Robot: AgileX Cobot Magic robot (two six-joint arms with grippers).
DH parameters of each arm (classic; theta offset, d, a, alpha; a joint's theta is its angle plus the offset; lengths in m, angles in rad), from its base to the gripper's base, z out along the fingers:
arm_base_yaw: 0 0.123 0 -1.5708
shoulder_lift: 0.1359 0 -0.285 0
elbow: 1.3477 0 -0.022 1.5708
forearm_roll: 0 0.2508 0 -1.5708
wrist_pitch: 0 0 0.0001 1.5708
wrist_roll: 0 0.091 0 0
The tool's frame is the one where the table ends.
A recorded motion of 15 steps. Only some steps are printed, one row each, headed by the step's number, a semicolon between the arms.
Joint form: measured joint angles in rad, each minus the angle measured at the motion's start. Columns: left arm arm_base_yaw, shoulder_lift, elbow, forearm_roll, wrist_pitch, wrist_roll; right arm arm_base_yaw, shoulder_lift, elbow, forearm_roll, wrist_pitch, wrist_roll.
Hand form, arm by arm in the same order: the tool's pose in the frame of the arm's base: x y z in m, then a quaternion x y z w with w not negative. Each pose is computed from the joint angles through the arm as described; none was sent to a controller.
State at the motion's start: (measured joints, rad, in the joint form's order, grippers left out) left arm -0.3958 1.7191 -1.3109 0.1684 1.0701 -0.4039; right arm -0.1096 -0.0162 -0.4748 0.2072 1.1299 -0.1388
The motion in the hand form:
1: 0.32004 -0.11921 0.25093 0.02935 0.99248 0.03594 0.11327; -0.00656 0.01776 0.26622 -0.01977 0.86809 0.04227 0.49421
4: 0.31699 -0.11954 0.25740 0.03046 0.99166 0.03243 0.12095; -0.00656 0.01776 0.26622 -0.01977 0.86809 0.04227 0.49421
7: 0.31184 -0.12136 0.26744 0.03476 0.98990 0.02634 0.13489; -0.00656 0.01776 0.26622 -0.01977 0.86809 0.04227 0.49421
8: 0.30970 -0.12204 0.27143 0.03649 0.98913 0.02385 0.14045; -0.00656 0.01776 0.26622 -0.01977 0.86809 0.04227 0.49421
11: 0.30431 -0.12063 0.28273 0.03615 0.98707 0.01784 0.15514; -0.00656 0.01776 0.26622 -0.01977 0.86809 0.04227 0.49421
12: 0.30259 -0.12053 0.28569 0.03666 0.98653 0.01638 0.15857; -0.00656 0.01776 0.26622 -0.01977 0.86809 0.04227 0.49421
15: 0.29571 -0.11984 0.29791 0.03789 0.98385 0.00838 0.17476; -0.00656 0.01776 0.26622 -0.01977 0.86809 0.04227 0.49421
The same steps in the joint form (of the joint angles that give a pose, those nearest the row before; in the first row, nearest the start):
1: 0.0000 -0.0018 -0.0020 0.0000 0.0019 0.0000; 0.0000 0.0000 0.0000 0.0000 0.0000 0.0000
4: -0.0042 -0.0210 -0.0020 -0.0008 0.0044 0.0000; 0.0000 0.0000 0.0000 0.0000 0.0000 0.0000
7: -0.0153 -0.0508 -0.0020 -0.0008 0.0044 0.0000; 0.0000 0.0000 0.0000 0.0000 0.0000 0.0000
8: -0.0197 -0.0628 -0.0020 -0.0008 0.0044 0.0000; 0.0000 0.0000 0.0000 0.0000 0.0000 0.0000
11: -0.0225 -0.0972 -0.0020 -0.0008 0.0070 -0.0005; 0.0000 0.0000 0.0000 0.0000 0.0000 0.0000
12: -0.0244 -0.1064 -0.0020 -0.0008 0.0088 -0.0005; 0.0000 0.0000 0.0000 0.0000 0.0000 0.0000
15: -0.0308 -0.1446 -0.0020 -0.0028 0.0109 -0.0005; 0.0000 0.0000 0.0000 0.0000 0.0000 0.0000

